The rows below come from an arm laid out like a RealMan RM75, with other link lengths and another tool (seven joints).
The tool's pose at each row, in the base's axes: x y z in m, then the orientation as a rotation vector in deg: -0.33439 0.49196 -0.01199 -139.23 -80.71 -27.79; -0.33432 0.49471 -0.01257 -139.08 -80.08 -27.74; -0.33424 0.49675 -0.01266 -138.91 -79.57 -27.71; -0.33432 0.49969 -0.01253 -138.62 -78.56 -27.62; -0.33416 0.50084 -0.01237 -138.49 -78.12 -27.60; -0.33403 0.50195 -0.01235 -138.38 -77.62 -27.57; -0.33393 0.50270 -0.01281 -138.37 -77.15 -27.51; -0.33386 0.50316 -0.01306 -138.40 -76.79 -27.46
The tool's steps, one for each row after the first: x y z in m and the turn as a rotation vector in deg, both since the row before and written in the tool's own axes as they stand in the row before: 0.00192 -0.00121 0.00166 0.30 0.25 0.39; 0.00157 -0.00091 0.00094 0.27 0.23 0.31; 0.00227 -0.00151 0.00111 0.52 0.42 0.62; 0.00102 -0.00044 0.00037 0.22 0.19 0.27; 0.00091 -0.00044 0.00048 0.22 0.20 0.32; 0.00041 -0.00023 0.00075 0.15 0.12 0.32; 0.00027 -0.00014 0.00043 0.09 0.07 0.25
